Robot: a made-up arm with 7 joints.
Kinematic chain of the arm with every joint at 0, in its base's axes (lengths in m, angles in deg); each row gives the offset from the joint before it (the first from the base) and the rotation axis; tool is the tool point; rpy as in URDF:
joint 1: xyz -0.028 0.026 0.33 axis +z
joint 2: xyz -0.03 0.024 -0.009 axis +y
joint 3: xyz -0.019 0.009 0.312 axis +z
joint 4: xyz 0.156 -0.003 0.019 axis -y
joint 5: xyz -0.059 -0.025 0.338 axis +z
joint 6: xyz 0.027 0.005 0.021 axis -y
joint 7: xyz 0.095 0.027 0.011 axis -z
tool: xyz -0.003 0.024 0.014 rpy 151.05 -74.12 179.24
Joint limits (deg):
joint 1: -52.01..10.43
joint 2: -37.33..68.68
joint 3: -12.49..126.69
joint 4: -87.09..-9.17
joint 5: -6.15..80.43
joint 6: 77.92..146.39
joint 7: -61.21..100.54
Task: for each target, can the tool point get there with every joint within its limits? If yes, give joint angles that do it. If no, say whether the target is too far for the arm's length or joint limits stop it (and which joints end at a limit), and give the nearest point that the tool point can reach.
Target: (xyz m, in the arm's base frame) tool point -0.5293 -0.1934 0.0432
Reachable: no: joint limits stop it (at a limit: joint 1, joint 2, joint 3, joint 4, joint 5, joint 6) | nearest point -0.6914 0.3544 0.4661 | short by 0.711 m
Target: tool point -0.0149 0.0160 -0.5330
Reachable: no: joint limits stop it (at a limit: joint 2, joint 4, joint 5, joint 6) | nearest point 0.4095 -0.3080 -0.1123 | short by 0.680 m
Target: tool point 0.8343 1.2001 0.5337
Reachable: no: too far | nearest point 0.4845 0.6666 0.4732 | short by 0.641 m
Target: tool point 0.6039 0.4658 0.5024
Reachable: yes | joints -13.99 52.18 70.12 -77.62 21.72 110.28 83.27
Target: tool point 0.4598 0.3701 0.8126
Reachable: yes | joints -21.75 34.45 88.85 -65.49 44.64 132.11 -47.26
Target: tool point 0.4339 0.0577 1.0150
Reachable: yes | joints -40.61 10.34 46.57 -37.02 3.05 95.17 54.13
